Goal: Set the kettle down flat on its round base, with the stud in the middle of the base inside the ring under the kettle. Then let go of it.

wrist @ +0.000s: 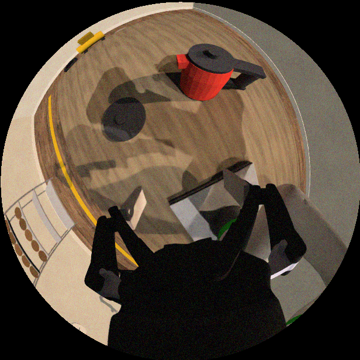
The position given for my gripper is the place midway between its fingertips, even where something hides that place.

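Note:
A round dark base point(125, 117) is here in what I see, and so is my own gripper point(182, 186).

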